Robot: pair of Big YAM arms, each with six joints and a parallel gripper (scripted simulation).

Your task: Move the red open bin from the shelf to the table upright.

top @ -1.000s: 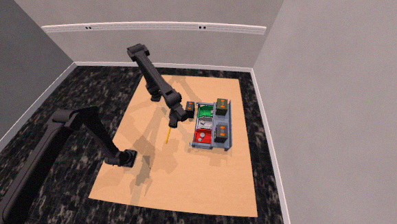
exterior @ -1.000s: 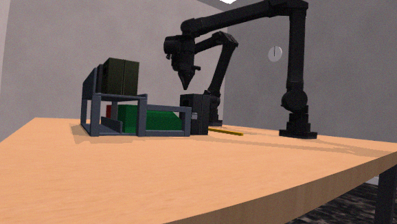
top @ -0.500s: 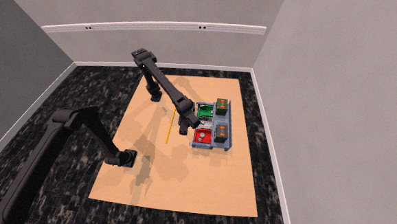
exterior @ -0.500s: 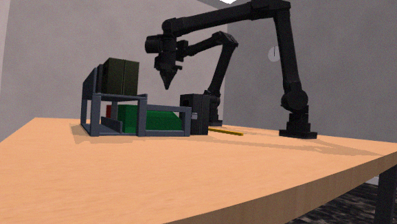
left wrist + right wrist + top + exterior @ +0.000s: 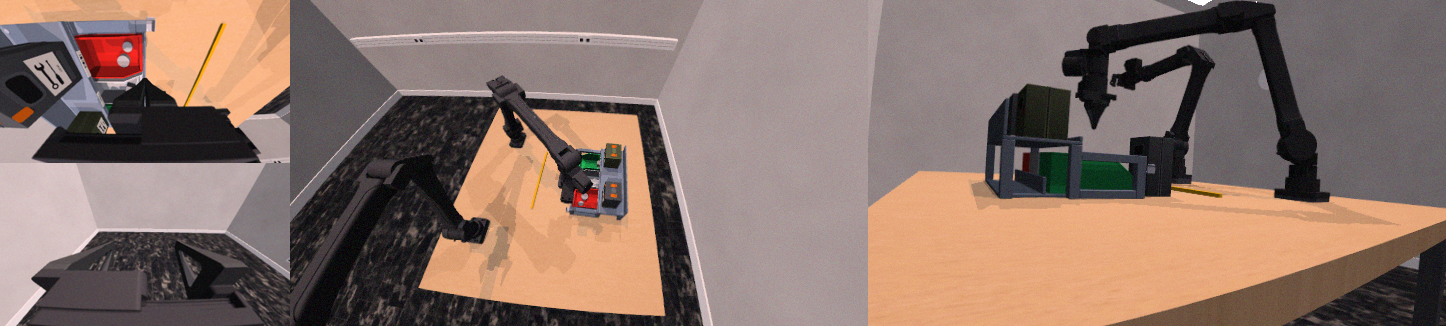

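My left hand is 120 mm above the grey bin, 110 mm to the right of it and 90 mm short of it. Also, from my left hand: black box: 210 mm to the left, 100 mm below, 70 mm behind; grey shelf: 120 mm ahead, 110 mm to the left, 100 mm below; green bin: 220 mm to the left, 120 mm below, 90 mm ahead.
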